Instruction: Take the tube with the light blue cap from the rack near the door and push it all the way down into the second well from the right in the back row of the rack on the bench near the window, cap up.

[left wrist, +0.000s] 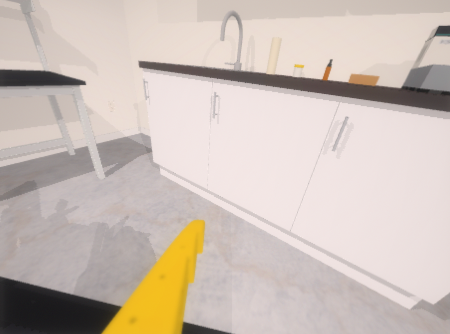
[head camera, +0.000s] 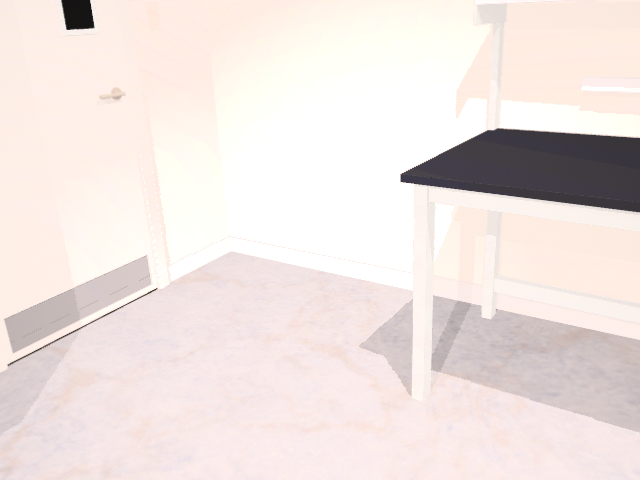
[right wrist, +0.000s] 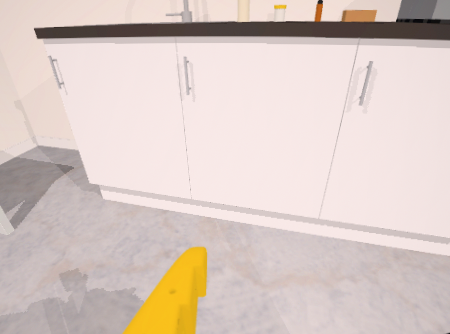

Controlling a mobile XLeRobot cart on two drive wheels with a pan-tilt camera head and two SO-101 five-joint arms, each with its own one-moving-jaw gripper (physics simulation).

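Frame: origin at the left arm's base, x ahead, y right, z down, level; millimetres.
Seen in the pictures: left end effector, tool point: (left wrist: 204,232); right end effector, tool point: (right wrist: 206,265).
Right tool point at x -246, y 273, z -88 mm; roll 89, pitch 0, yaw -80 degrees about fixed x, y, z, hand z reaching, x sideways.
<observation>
A point is followed by its place in that frame.
The tube with the light blue cap and the two racks do not show in these views. In the left wrist view one notched yellow jaw of my left gripper shows over the floor; its moving jaw is out of the picture, so the gripper is fully open and empty. In the right wrist view one notched yellow jaw of my right gripper shows in the same way; it is fully open and empty. The head camera view shows a black-topped bench (head camera: 522,165) {x -333, y 1916, z 13 mm} (left wrist: 35,78) {x -1215, y 1366, z 13 mm} at the right, its right part cut off by the picture edge.
A door (head camera: 103,180) {x 1243, y 2462, z 190 mm} with a handle stands at the left in the head view. White cabinets (left wrist: 260,135) {x -1073, y -26, z 133 mm} (right wrist: 260,115) {x -1074, y -22, z 172 mm} with a dark countertop (left wrist: 310,86) {x -981, y -169, z -114 mm} (right wrist: 270,31) {x -1046, y -29, z -110 mm} stand ahead of both wrists, bearing a faucet (left wrist: 240,45) {x -1708, y 182, z -290 mm}, a yellow-capped jar (left wrist: 298,70) {x -1350, y -182, z -168 mm} (right wrist: 280,13) {x -1350, y -178, z -164 mm} and an orange bottle (left wrist: 327,71) {x -1252, y -299, z -174 mm} (right wrist: 318,12) {x -1253, y -297, z -166 mm}.
</observation>
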